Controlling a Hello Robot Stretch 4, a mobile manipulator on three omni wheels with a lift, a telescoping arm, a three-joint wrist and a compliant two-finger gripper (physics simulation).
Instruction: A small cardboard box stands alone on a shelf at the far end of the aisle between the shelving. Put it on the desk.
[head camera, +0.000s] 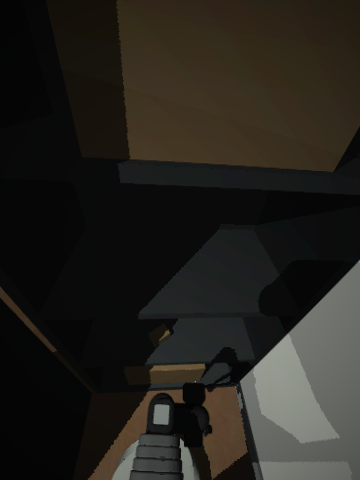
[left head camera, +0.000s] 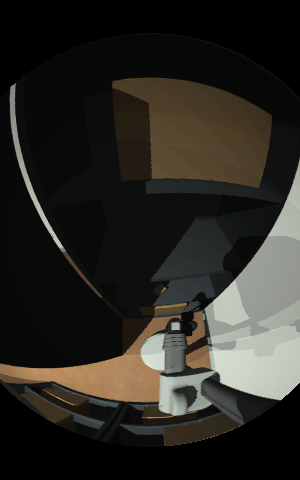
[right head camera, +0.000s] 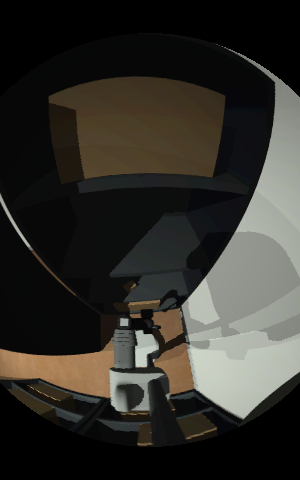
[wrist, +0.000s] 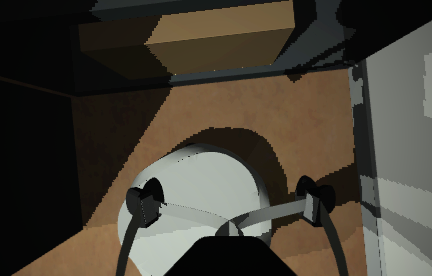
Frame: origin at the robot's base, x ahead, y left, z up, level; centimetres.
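Seen in the pictures: gripper, fingertip midpoint: (wrist: 228, 192); robot's base, origin of the base link: (left head camera: 161, 350) (right head camera: 138, 347) (wrist: 202, 207).
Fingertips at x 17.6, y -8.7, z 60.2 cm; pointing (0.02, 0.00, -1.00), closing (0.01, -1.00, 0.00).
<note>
Offsets run from my fingertips to a thing's top centre. Level surfaces: height alone.
The small cardboard box {dx +34.8, dy +12.9, dz -4.6 cm} (head camera: 160, 335) (left head camera: 160, 290) (right head camera: 131, 286) sits on a low dark shelf {dz -9.6 cm} (head camera: 215, 340), left of the shelf's lit part and partly in shadow. It does not show in the wrist view. My gripper (wrist: 228, 192) is open, its two fingertips wide apart with nothing between them. It points down over the robot's round white base and the floor, outside the shelving. In the head views the fingers are hidden by the wrist and arm. The desk does not show in these views.
A wide cardboard box {dx +39.7, dy +9.7, dz -28.3 cm} (head camera: 177, 375) (wrist: 225, 37) lies on the bottom shelf. A large box {dx +40.3, dy +3.7, dz +108.8 cm} (head camera: 240, 85) (left head camera: 205, 140) (right head camera: 145, 130) stands on an upper shelf. A pale wall (head camera: 325, 360) (wrist: 400, 135) is at the right. More shelving with boxes stands behind the arm.
</note>
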